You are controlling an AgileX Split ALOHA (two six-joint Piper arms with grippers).
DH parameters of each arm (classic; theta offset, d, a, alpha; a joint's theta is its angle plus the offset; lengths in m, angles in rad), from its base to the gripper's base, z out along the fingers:
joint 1: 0 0.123 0 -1.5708
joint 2: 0.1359 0 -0.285 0
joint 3: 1.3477 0 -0.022 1.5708
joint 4: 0 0.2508 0 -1.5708
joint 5: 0 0 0.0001 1.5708
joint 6: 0 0.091 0 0
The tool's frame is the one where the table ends.
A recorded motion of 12 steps. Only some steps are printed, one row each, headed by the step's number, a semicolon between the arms.
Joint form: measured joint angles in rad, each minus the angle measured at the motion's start. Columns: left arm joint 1, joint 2, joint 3, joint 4, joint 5, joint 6; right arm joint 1, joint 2, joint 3, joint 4, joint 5, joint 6.
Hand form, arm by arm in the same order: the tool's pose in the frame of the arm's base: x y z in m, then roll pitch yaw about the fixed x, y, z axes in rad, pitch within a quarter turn. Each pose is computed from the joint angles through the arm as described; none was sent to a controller.
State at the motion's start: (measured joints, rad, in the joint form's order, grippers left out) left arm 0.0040 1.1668 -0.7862 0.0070 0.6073 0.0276; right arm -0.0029 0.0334 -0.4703 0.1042 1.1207 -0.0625
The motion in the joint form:
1: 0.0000 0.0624 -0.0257 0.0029 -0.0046 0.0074; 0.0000 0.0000 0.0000 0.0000 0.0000 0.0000
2: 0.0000 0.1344 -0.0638 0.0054 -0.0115 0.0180; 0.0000 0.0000 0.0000 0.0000 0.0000 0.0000
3: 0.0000 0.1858 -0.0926 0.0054 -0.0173 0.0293; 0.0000 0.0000 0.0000 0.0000 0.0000 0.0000
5: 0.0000 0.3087 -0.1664 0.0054 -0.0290 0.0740; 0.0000 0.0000 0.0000 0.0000 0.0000 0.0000
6: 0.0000 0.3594 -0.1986 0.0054 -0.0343 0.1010; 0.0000 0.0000 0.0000 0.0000 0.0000 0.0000
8: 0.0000 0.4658 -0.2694 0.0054 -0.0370 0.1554; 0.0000 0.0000 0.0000 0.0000 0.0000 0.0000
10: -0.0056 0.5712 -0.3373 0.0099 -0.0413 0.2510; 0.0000 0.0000 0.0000 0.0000 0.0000 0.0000
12: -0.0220 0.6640 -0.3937 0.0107 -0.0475 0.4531; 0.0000 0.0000 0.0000 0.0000 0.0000 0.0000
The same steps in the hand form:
1: 0.2403 0.0015 0.2684 3.1040 0.6371 3.0919; 0.0002 0.0085 0.2648 3.0730 0.9777 -3.1141
2: 0.2563 0.0017 0.2621 3.0956 0.6095 3.0774; 0.0002 0.0085 0.2648 3.0730 0.9777 -3.1141
3: 0.2680 0.0017 0.2574 3.0894 0.5922 3.0646; 0.0002 0.0085 0.2648 3.0730 0.9777 -3.1141
5: 0.2962 0.0018 0.2446 3.0654 0.5522 3.0140; 0.0002 0.0085 0.2648 3.0730 0.9777 -3.1141
6: 0.3080 0.0018 0.2386 3.0514 0.5369 2.9836; 0.0002 0.0085 0.2648 3.0730 0.9777 -3.1141
8: 0.3320 0.0019 0.2244 3.0278 0.4990 2.9249; 0.0002 0.0085 0.2648 3.0730 0.9777 -3.1141
10: 0.3546 0.0003 0.2070 2.9848 0.4531 2.8131; 0.0002 0.0085 0.2648 3.0730 0.9777 -3.1141
12: 0.3729 -0.0059 0.1885 2.9094 0.3860 2.5844; 0.0002 0.0085 0.2648 3.0730 0.9777 -3.1141

